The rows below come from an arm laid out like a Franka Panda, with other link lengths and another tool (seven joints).
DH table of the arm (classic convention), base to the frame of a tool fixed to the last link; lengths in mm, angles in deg. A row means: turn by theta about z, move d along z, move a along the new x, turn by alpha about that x. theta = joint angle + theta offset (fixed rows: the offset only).
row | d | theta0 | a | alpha
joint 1 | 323.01 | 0.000 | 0.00 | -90.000
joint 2 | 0.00 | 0.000 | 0.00 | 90.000
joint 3 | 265.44 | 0.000 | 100.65 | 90.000
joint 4 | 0.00 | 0.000 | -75.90 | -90.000
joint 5 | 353.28 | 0.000 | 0.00 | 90.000
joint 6 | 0.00 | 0.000 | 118.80 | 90.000
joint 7 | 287.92 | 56.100 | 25.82 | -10.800
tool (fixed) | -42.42 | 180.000 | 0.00 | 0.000
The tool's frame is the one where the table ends.
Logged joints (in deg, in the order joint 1, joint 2, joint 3, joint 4, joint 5, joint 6, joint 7), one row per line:
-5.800, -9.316, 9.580, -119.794, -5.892, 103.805, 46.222
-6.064, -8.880, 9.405, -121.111, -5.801, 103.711, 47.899
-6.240, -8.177, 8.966, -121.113, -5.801, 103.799, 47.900
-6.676, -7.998, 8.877, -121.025, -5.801, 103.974, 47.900
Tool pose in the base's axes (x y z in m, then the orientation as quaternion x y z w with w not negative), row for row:
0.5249, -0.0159, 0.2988, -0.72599, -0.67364, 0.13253, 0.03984
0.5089, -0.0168, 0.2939, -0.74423, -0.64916, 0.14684, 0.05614
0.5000, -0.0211, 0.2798, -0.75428, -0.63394, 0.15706, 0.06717
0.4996, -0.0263, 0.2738, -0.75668, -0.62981, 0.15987, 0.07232
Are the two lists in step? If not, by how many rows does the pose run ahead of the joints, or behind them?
The pose runs 1 row behind the joints: the pose in row i belongs to the joints in row i - 1.
